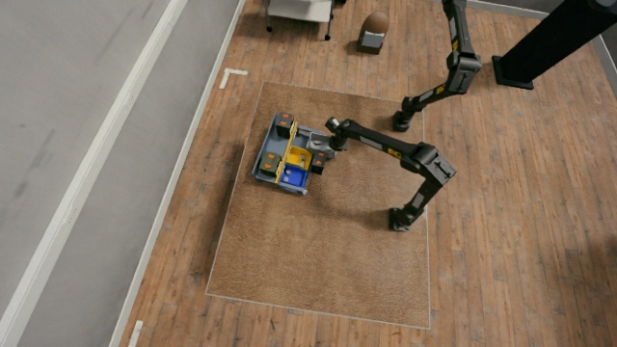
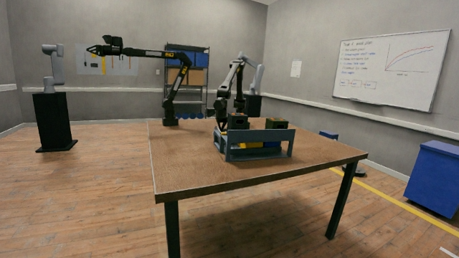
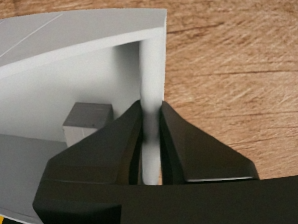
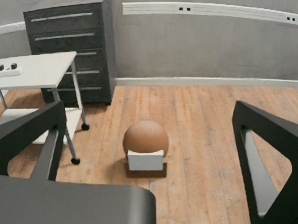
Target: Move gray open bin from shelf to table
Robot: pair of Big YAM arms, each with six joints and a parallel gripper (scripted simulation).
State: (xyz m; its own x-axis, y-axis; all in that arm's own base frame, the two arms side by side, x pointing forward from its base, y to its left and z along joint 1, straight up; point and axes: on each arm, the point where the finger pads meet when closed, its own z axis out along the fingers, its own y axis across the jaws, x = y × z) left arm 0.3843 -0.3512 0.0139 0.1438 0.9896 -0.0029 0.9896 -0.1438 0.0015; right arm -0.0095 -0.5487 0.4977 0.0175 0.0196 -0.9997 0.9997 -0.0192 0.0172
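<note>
The gray open bin lies 8 cm ahead of my left hand and 1 cm to the right of it. Also, from my left hand: blue-gray shelf 25 cm ahead, 9 cm to the left, 1 cm above; then yellow bin 22 cm ahead, 9 cm to the left, 1 cm below; then blue bin 23 cm ahead, 20 cm to the left, 1 cm below.
</note>
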